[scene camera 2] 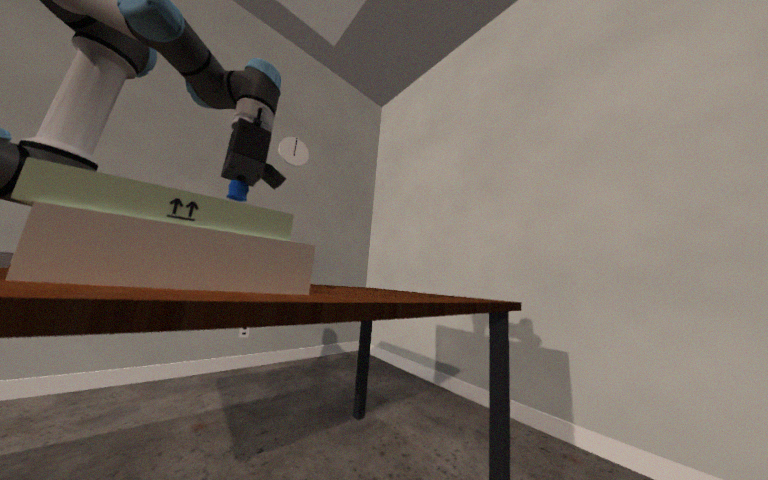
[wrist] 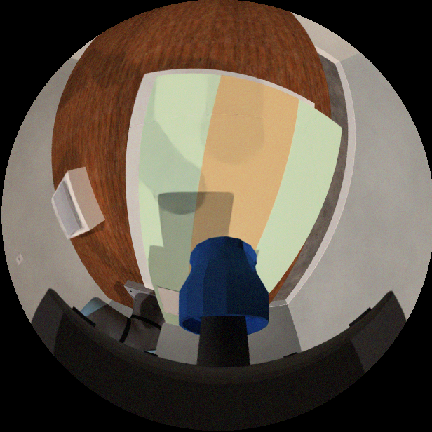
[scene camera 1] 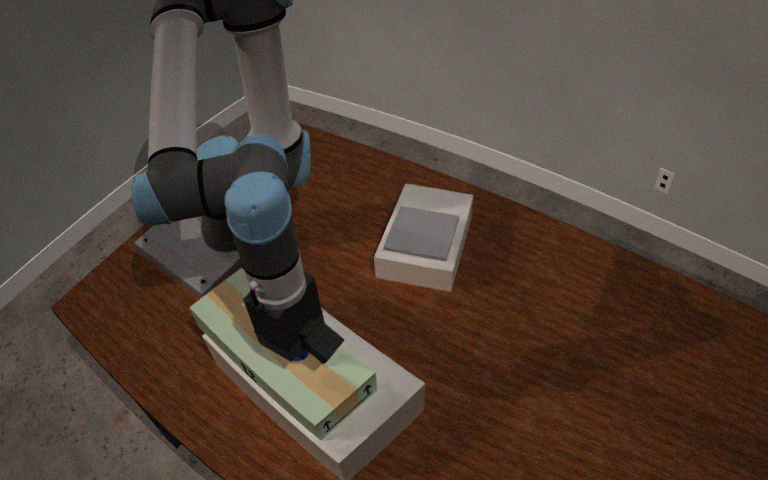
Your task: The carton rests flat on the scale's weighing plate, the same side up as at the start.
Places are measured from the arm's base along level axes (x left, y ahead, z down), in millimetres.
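Pixels of known places: hand at its tool point: [scene camera 2: 236,198].
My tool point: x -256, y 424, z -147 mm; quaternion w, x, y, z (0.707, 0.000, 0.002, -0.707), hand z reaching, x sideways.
Observation:
For each thing: its top centre in the pictures, then the offset to it from my tool point. Level surfaces: height alone.
- white block at its top centre: [scene camera 1: 304,360] [scene camera 2: 211,236] dx +28, dy -24, dz +82 mm
- white scale at its top centre: [scene camera 1: 427,218] dx +457, dy -28, dz +102 mm
- wooden table at its surface level: dz +180 mm
A long pale green carton with a tan stripe [scene camera 1: 322,382] [scene camera 2: 113,189] [wrist: 250,125] lies flat on a white block [scene camera 1: 393,390] [scene camera 2: 169,257] [wrist: 133,155]. Its printed arrows point up, and its end nearest the robot base juts past the block. The white scale [scene camera 1: 416,272] [wrist: 91,200] stands apart on the table, its grey weighing plate [scene camera 1: 421,233] [wrist: 68,210] bare; the scale does not show in scene camera 2. My blue suction cup [scene camera 1: 299,356] [scene camera 2: 237,198] [wrist: 223,241] is over the carton's top, off its middle, and is open; whether it touches is hard to tell.
The wooden table [scene camera 1: 538,339] [scene camera 2: 396,302] [wrist: 200,35] carries the block, the scale and the robot's grey base plate [scene camera 1: 186,260], which is close to the carton's rear end. The block stands near a table edge. Walls stand behind the table.

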